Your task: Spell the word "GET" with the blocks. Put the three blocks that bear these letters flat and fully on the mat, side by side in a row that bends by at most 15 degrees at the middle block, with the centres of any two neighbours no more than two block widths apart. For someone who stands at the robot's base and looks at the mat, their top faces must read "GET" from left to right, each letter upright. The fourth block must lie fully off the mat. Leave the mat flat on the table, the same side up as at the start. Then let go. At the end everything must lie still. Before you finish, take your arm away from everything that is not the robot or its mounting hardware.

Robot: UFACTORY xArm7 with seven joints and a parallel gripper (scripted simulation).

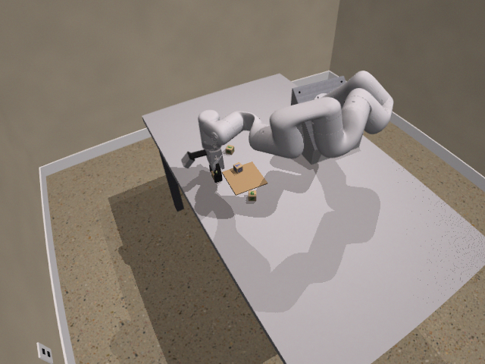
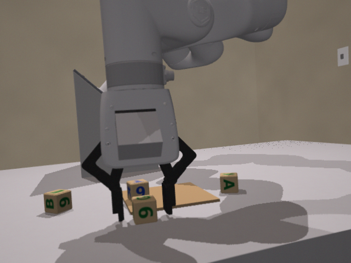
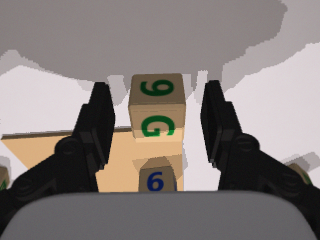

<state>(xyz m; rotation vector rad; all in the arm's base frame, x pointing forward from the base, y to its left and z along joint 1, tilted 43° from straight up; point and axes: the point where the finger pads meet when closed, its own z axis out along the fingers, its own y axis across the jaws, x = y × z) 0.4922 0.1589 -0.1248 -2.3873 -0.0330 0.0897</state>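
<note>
Now: the wooden block 1 cm below my hand. Round my hand: tan mat 11 cm behind, 5 cm to the left, 2 cm below.
</note>
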